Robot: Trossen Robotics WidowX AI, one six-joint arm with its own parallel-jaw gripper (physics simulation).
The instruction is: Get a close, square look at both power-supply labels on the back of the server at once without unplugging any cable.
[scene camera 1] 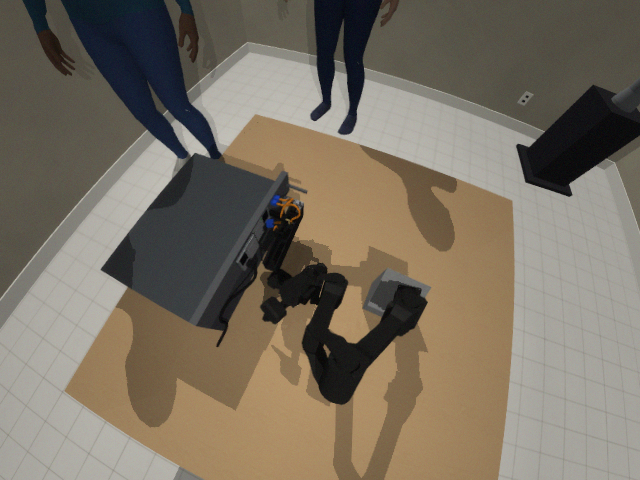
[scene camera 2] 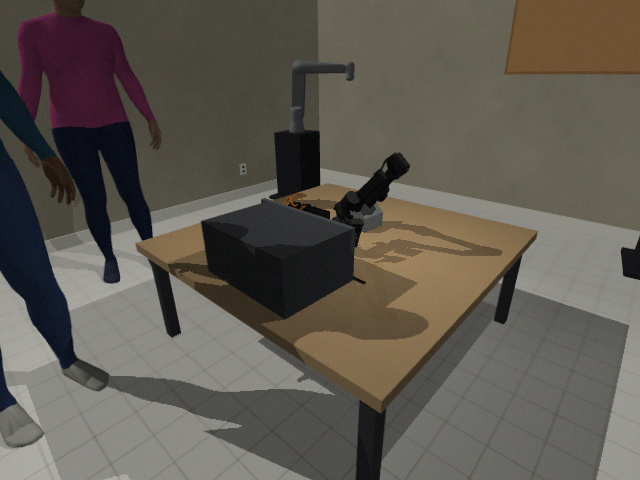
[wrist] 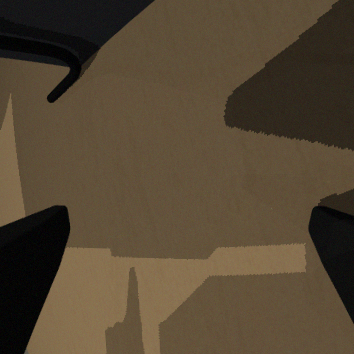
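Seen in the pictures: gripper, fingertip midpoint: point(wrist: 192, 219); arm's base, link origin: point(scene camera 1: 407, 296) point(scene camera 2: 368, 200).
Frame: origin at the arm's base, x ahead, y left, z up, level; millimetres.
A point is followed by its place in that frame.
The dark grey server point(scene camera 1: 180, 232) {x 644, y 12, z 78 mm} point(scene camera 2: 320, 268) {x 662, y 195, z -10 mm} point(wrist: 60, 20) {x 491, y 171, z -84 mm} lies on the table, its back facing the arm. A silver-framed power-supply area point(scene camera 1: 248, 251) {x 453, y 4, z 51 mm} shows small and slanted on the back; no label can be read. A black cable point(scene camera 1: 222, 335) {x 494, y 232, z -115 mm} point(scene camera 2: 359, 280) {x 500, y 245, z -115 mm} point(wrist: 64, 85) {x 491, y 234, z -116 mm} hangs from the back, its end on or near the table. Orange cables point(scene camera 1: 292, 208) {x 381, y -160, z 44 mm} point(scene camera 2: 294, 199) {x 386, y -141, z 83 mm} stick out at the far end of the back. My gripper point(scene camera 1: 270, 295) point(wrist: 192, 219) {x 363, y 125, z -89 mm} is open and empty, beside the server's back, pointing down at the table. The labels do not show in the wrist view.
The wooden table point(scene camera 1: 439, 387) {x -185, y 223, z -122 mm} point(scene camera 2: 480, 242) {x -86, y 509, z -122 mm} carries a grey block point(scene camera 1: 370, 299) {x 94, y 24, z -41 mm} point(scene camera 2: 373, 222) {x 35, y 50, z -90 mm} by the arm. A black ribbed unit point(scene camera 1: 281, 245) {x 382, y -51, z 11 mm} juts from the server's back. People stand beyond the table. Another robot arm point(scene camera 2: 298, 93) stands on a black pedestal point(scene camera 1: 573, 139) point(scene camera 2: 295, 162).
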